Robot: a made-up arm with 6 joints.
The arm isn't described. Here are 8 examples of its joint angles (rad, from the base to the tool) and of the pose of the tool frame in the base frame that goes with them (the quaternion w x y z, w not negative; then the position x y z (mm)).
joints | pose
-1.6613 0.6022 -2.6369 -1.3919 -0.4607 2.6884 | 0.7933 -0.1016 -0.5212 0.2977 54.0 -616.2 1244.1
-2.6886 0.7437 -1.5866 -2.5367 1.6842 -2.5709 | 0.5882 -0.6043 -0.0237 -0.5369 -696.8 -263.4 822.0
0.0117 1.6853 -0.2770 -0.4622 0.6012 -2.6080 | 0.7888 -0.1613 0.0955 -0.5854 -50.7 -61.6 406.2
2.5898 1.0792 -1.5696 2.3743 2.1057 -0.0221 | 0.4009 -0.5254 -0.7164 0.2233 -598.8 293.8 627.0
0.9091 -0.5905 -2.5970 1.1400 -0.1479 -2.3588 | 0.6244 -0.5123 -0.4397 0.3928 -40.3 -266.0 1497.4
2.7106 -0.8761 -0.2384 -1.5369 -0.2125 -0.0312 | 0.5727 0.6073 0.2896 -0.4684 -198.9 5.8 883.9
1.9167 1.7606 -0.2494 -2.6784 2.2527 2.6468 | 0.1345 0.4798 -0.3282 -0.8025 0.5 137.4 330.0
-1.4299 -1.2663 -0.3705 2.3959 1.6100 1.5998 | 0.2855 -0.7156 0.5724 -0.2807 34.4 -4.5 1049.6
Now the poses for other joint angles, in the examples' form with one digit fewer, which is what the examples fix.
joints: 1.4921 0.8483 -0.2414 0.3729 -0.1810 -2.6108
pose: 0.743 0.480 -0.401 -0.237 112 243 457
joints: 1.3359 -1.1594 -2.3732 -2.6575 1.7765 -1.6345
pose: 0.690 0.099 0.655 0.293 -114 -603 1160
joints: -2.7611 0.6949 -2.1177 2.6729 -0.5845 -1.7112
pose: 0.542 -0.047 -0.480 -0.688 -695 -207 795
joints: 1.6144 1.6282 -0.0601 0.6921 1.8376 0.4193
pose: 0.337 0.097 0.519 -0.780 -68 92 617
